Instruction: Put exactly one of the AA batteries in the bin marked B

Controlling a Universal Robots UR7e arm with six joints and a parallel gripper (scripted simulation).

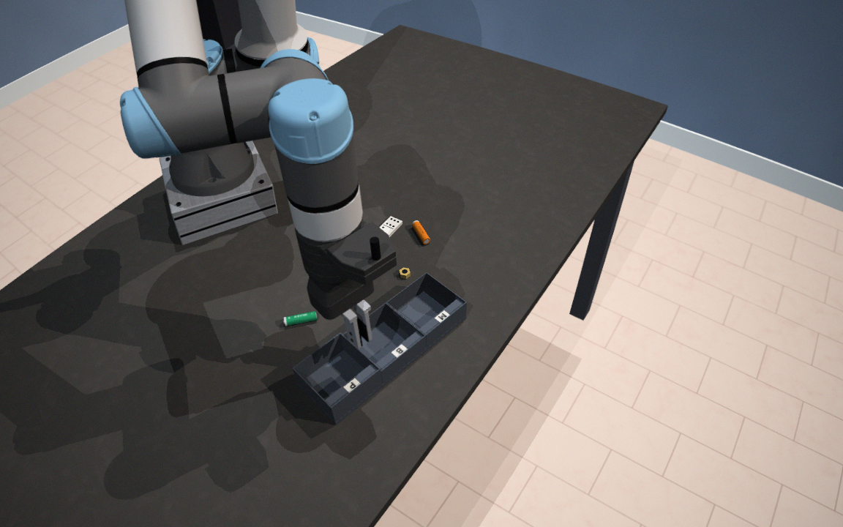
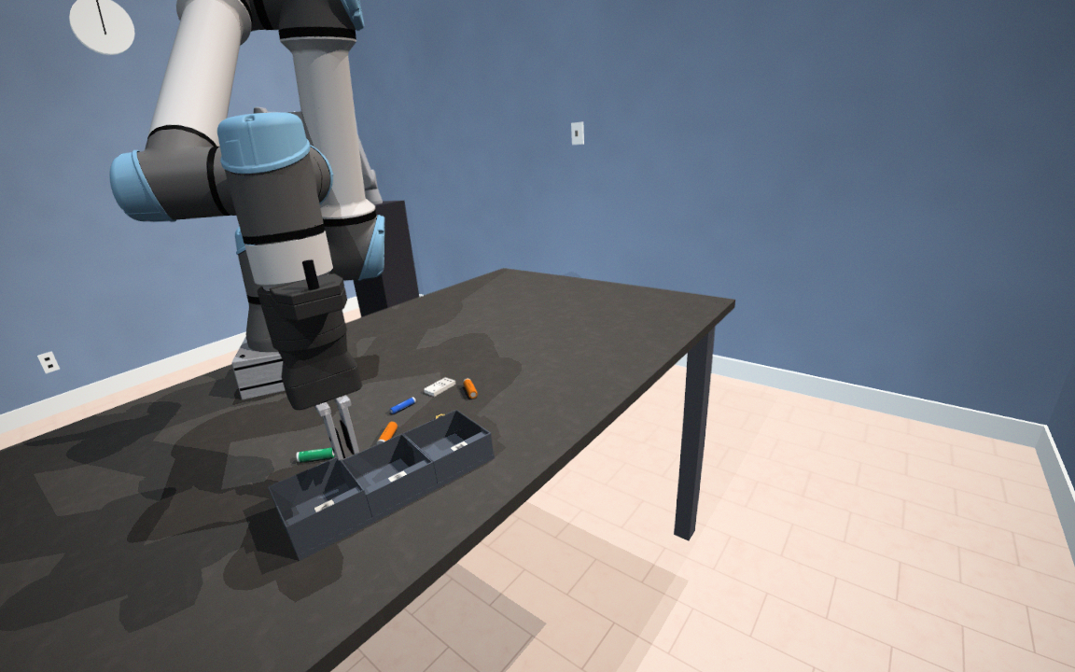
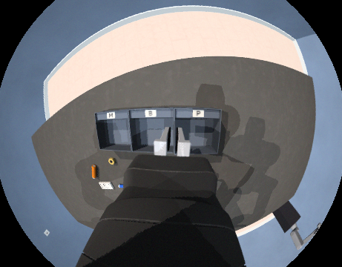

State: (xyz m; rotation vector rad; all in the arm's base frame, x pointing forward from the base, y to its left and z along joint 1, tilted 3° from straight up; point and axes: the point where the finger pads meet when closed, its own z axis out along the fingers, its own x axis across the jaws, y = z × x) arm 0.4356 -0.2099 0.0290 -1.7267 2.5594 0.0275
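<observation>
The bin lies 1 cm ahead of my hand, 4 cm to the left of it and 7 cm below it. Also, from my hand: brass nut (3 cm behind, 19 cm to the left, 9 cm below); then green battery (13 cm behind, 3 cm to the left, 9 cm below); then blue battery (12 cm behind, 19 cm to the left, 9 cm below).
</observation>
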